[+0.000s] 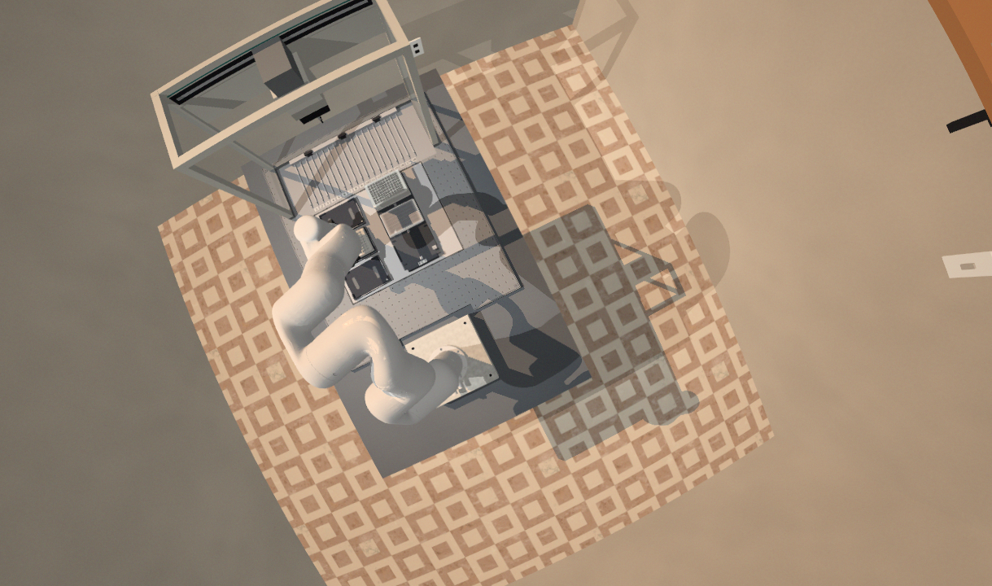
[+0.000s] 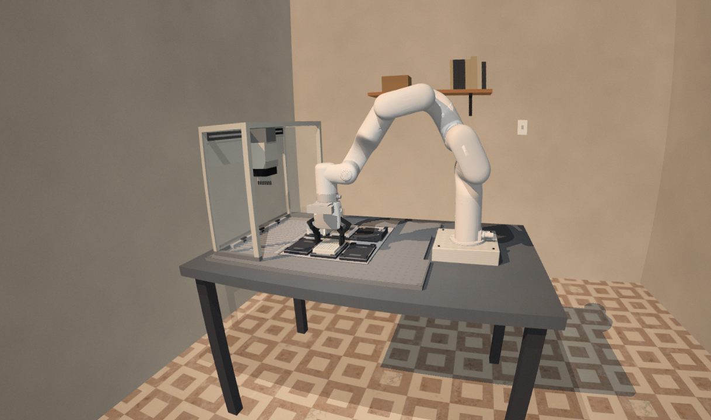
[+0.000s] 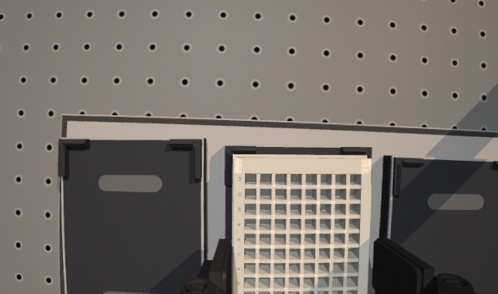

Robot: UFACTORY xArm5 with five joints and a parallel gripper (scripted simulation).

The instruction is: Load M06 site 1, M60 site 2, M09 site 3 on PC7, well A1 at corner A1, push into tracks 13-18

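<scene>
The white plate lies 2 cm below my hand. From my hand the other things lie so: plate carrier PC7 (19 cm to the right, 2 cm below, 2 cm ahead); then plate nest S3 (11 cm ahead, 3 cm below); then plate nest S1 (11 cm behind, 3 cm below, 1 cm to the right).
</scene>
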